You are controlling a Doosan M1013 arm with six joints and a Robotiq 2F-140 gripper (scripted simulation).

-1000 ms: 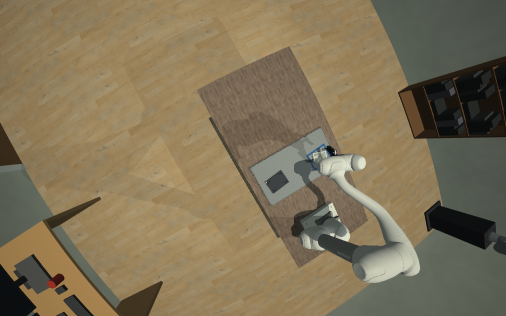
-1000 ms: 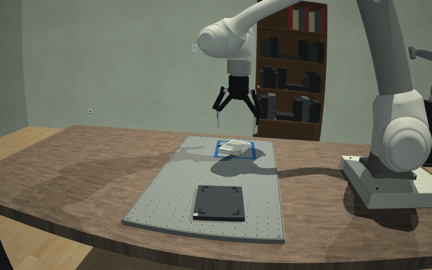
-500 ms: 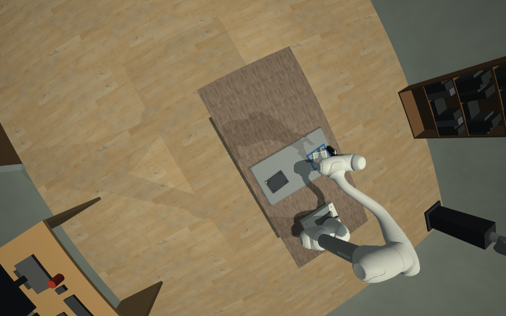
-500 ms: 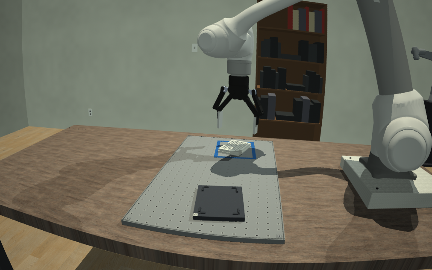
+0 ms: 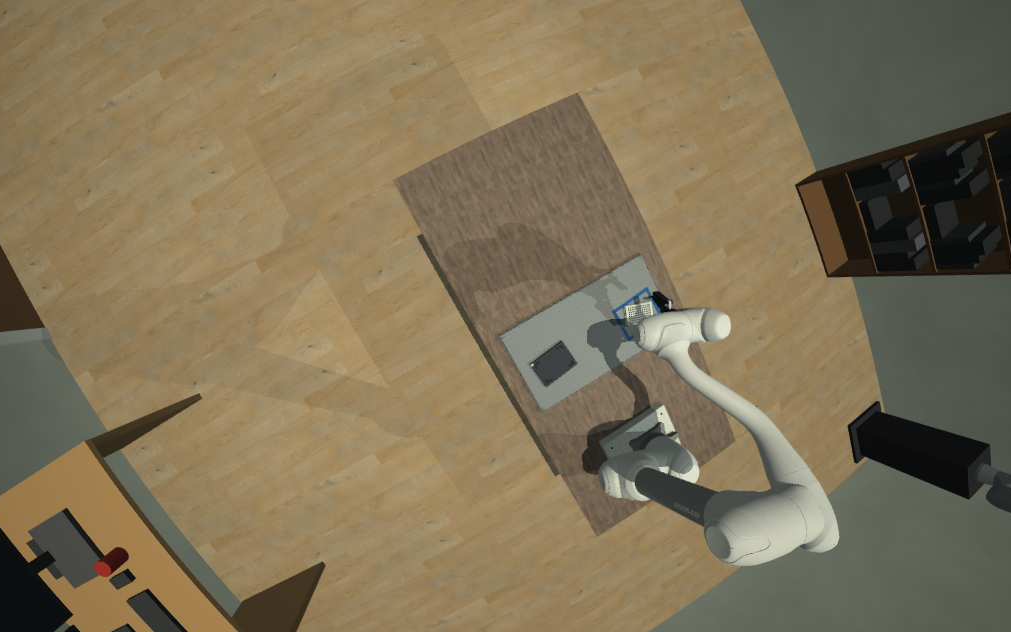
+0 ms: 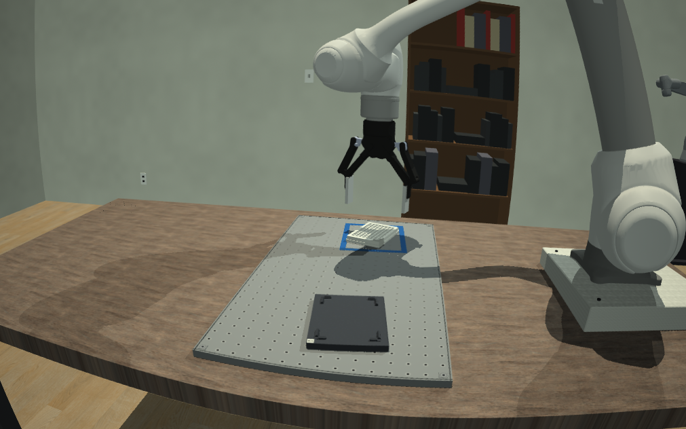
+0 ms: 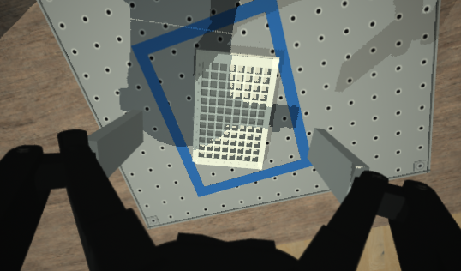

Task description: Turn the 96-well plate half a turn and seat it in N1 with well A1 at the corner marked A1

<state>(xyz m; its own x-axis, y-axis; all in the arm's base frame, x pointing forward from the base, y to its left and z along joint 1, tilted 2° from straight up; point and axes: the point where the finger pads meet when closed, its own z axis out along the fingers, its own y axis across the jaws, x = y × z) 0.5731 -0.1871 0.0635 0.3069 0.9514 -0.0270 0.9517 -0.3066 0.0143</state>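
My gripper is now 80 mm above the white 96-well plate. From my hand the other things lie so: A1 label: 30 mm ahead, 510 mm to the left, 70 mm below; then dark plate nest N1: 10 mm behind, 420 mm to the left, 80 mm below.
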